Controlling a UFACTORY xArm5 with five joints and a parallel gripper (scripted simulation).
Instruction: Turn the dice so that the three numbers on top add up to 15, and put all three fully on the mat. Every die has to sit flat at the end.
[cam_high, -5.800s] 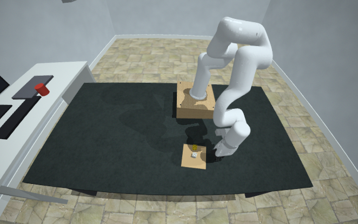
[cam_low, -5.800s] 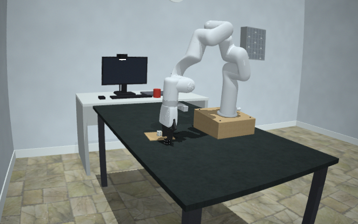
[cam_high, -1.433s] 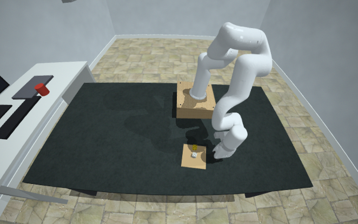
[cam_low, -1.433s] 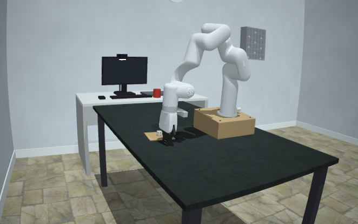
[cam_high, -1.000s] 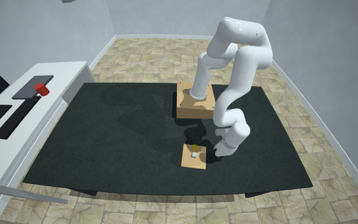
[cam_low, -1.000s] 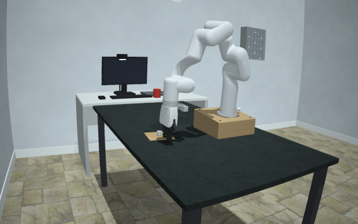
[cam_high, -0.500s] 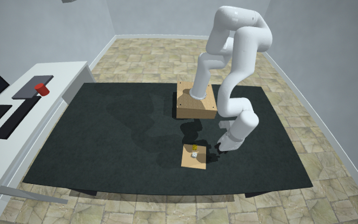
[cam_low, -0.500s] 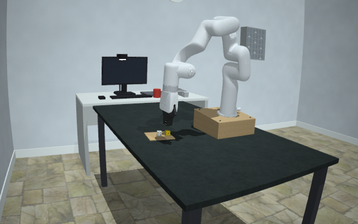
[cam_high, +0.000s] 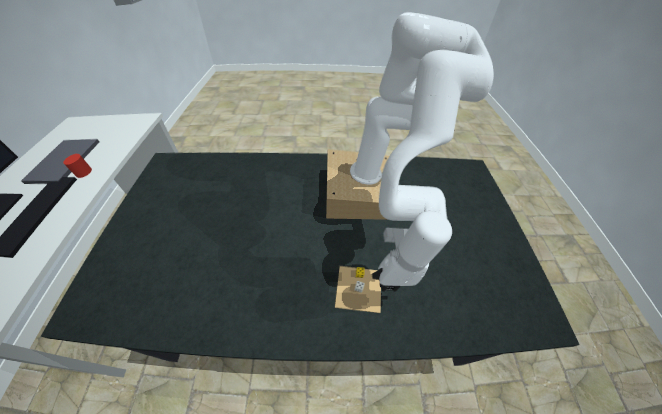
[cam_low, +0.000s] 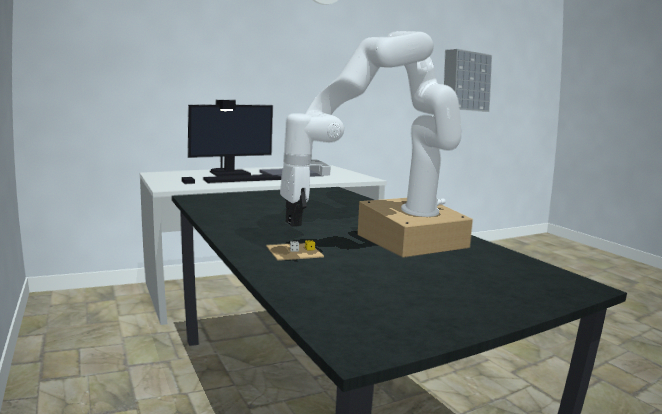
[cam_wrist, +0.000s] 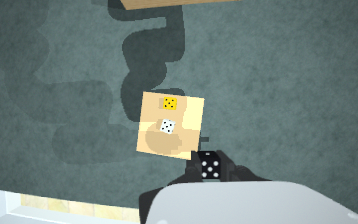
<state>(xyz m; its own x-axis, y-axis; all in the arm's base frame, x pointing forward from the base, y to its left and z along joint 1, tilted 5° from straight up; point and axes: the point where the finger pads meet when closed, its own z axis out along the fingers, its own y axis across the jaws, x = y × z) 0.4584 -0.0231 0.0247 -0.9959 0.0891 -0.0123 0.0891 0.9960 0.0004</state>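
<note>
Right now the white die is 4 cm behind my hand, 7 cm to the right of it and 11 cm below it. From my hand the other things lie so: black die (1 cm below); tan mat (4 cm behind, 7 cm to the right, 12 cm below); yellow die (9 cm behind, 6 cm to the right, 11 cm below).
</note>
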